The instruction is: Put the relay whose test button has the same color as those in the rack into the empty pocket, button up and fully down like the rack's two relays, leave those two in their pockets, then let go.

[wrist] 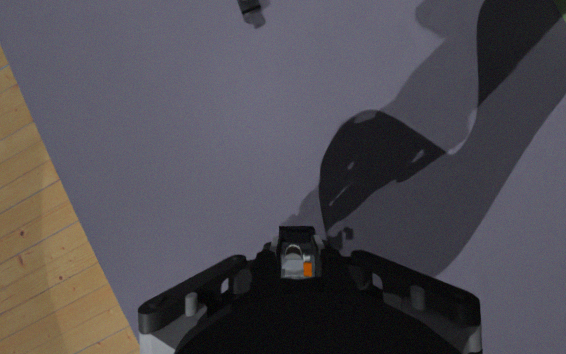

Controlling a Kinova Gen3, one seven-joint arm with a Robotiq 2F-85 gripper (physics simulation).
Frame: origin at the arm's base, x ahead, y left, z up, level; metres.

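Where they show: gripper, fingertip midpoint: (296, 246).
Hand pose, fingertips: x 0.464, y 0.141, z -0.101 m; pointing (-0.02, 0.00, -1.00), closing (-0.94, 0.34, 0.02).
Note:
Each offset is from my fingertips to the top centre of the thing. "spot": to the spot under its first point. Level surfaces: height alone.
A relay @[0.003 m ahead, 0.009 m left, 0.024 m up] (295, 257) with a clear housing, a black end and an orange test button stands between the fingertips at the bottom middle of the wrist view. My gripper (296, 246) is shut on it, one finger on each side. The lower part of the relay is hidden behind the gripper body. Part of another relay @[spot: 0.049 m back, 0.240 m right, 0.013 m down] (249, 6) shows at the top edge, left of the middle; its button colour cannot be told. The rack and its empty pocket do not show in this view.
The grey table top @[0.026 m down] (175, 125) spreads under the gripper, with a wooden floor (45, 240) past its left edge. Dark arm shadows cross the right side. A small bit of something green (563, 6) shows at the top right corner.

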